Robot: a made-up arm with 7 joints. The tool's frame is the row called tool.
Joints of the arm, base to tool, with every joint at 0 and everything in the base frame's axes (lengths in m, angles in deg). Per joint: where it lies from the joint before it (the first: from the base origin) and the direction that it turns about. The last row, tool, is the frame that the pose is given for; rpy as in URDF.
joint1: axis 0.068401 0.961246 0.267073 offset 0 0 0
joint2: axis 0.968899 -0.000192 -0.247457 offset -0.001 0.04 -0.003
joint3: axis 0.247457 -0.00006 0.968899 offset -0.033 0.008 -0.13
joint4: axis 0.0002 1 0.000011 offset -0.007 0 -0.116
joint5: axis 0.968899 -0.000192 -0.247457 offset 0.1 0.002 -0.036
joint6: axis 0.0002 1 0.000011 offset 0.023 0 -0.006
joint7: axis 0.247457 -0.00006 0.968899 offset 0.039 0 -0.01
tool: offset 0 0 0 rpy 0 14.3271 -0.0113
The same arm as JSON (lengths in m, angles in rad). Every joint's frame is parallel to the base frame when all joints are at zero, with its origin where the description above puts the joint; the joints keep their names.
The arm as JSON. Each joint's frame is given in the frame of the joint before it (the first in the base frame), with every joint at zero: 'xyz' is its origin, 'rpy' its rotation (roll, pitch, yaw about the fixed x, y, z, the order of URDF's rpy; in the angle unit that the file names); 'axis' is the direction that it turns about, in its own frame. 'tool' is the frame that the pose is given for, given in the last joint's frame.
{"units": {"length": "m", "angle": "rad"}, "joints": [{"name": "joint1", "type": "revolute", "origin": {"xyz": [0.0, 0.0, 0.0], "rpy": [0.0, 0.0, 0.0]}, "axis": [0.068403, 0.961235, 0.26711]}, {"name": "joint2", "type": "revolute", "origin": {"xyz": [-0.001, 0.04, -0.003], "rpy": [0.0, 0.0, 0.0]}, "axis": [0.968889, -0.0002, -0.247497]}, {"name": "joint3", "type": "revolute", "origin": {"xyz": [-0.033, 0.008, -0.13], "rpy": [0.0, 0.0, 0.0]}, "axis": [0.247497, -0.0001, 0.968889]}, {"name": "joint4", "type": "revolute", "origin": {"xyz": [-0.007, 0.0, -0.116], "rpy": [0.0, 0.0, 0.0]}, "axis": [0.0002, 1.0, 0.0]}, {"name": "joint5", "type": "revolute", "origin": {"xyz": [0.1, 0.002, -0.036], "rpy": [0.0, 0.0, 0.0]}, "axis": [0.968889, -0.0002, -0.247497]}, {"name": "joint6", "type": "revolute", "origin": {"xyz": [0.023, 0.0, -0.006], "rpy": [0.0, 0.0, 0.0]}, "axis": [0.0002, 1.0, 0.0]}, {"name": "joint7", "type": "revolute", "origin": {"xyz": [0.039, 0.0, -0.01], "rpy": [0.0, 0.0, 0.0]}, "axis": [0.247497, -0.0001, 0.968889]}], "tool": {"origin": {"xyz": [0.0, 0.0, 0.0], "rpy": [0.0, 0.2501, -0.0002]}}}
